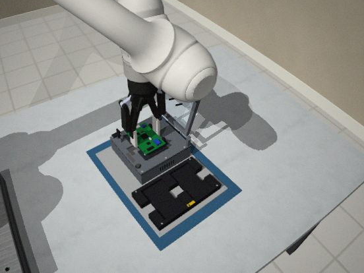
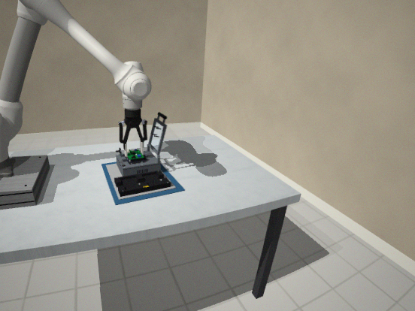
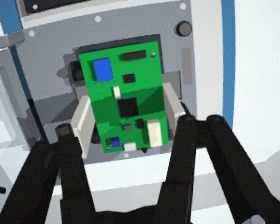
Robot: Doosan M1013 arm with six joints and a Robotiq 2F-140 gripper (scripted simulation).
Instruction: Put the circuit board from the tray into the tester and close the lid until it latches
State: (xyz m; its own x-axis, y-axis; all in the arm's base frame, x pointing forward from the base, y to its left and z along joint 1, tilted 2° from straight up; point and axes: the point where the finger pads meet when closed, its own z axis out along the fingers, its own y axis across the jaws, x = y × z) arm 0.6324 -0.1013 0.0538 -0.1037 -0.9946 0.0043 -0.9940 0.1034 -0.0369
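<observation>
Now: hand 2 cm above the green circuit board. From my hand the other things lie so: latch hook 6 cm behind, 6 cm to the left, 2 cm below; then tester lid 12 cm ahead, 1 cm to the right, 7 cm above.
</observation>
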